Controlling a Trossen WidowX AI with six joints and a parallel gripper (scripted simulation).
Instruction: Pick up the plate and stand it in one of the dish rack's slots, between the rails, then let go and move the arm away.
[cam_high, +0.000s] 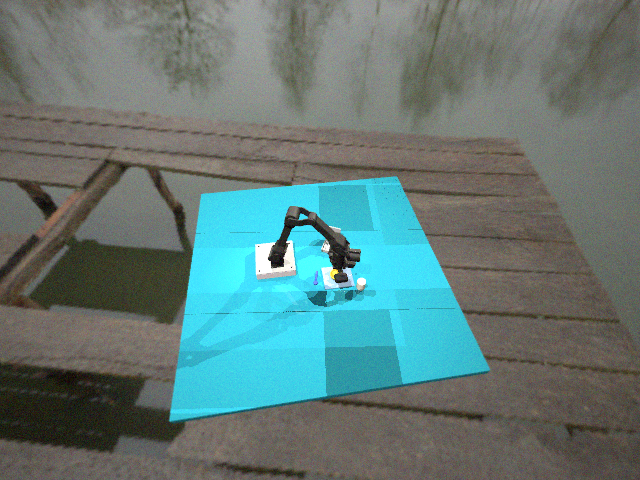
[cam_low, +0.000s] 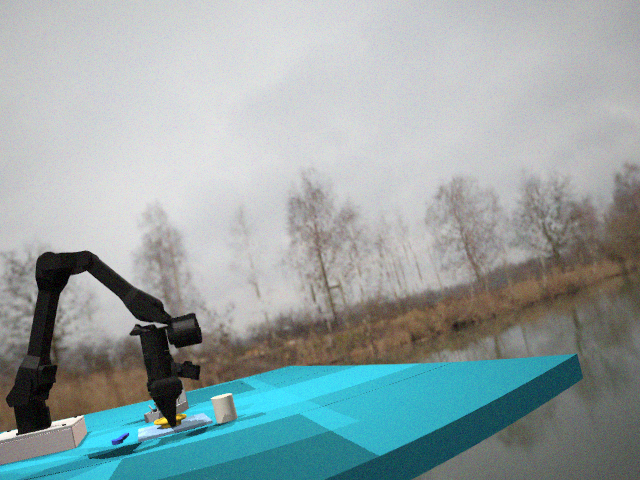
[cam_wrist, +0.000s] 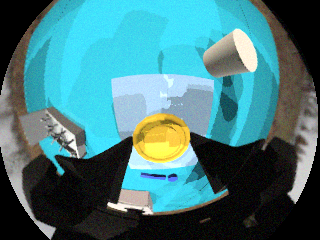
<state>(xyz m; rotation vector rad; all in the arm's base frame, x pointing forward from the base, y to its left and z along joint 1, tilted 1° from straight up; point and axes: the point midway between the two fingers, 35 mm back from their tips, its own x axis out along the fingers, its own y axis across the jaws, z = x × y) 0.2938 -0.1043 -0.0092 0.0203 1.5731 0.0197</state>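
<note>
The grey dish rack lies 1 cm ahead of my gripper tip, 21 cm to the left of it and 2 cm above it. From my gripper tip the other things lie so: yellow plate: 1 cm above; cream cup: 10 cm ahead, 8 cm to the right, 2 cm above; blue spoon: 11 cm behind.
</note>
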